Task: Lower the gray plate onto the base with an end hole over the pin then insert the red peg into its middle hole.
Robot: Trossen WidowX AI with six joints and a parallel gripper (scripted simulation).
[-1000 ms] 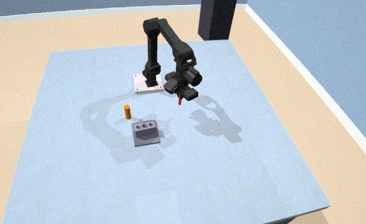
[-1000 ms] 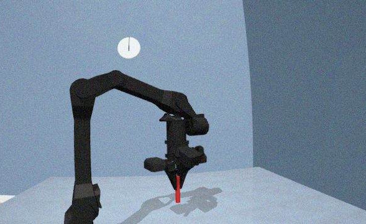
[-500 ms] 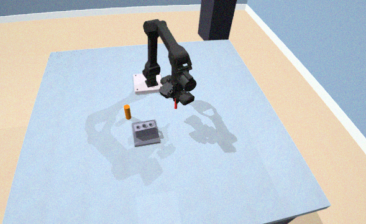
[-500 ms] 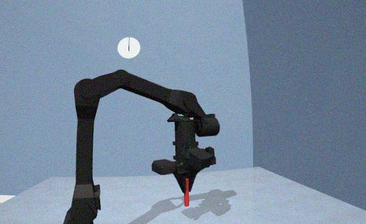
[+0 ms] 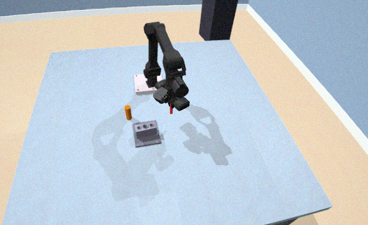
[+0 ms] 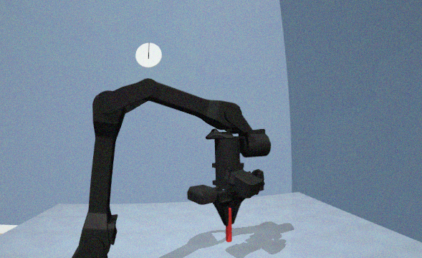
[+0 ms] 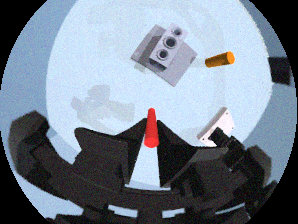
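Now: the plate 14 cm to the right of my gripper tip, 7 cm below it and 2 cm ahead of it. The rest, counted from my gripper tip: gray square base: 12 cm to the right, 11 cm below, 2 cm ahead.
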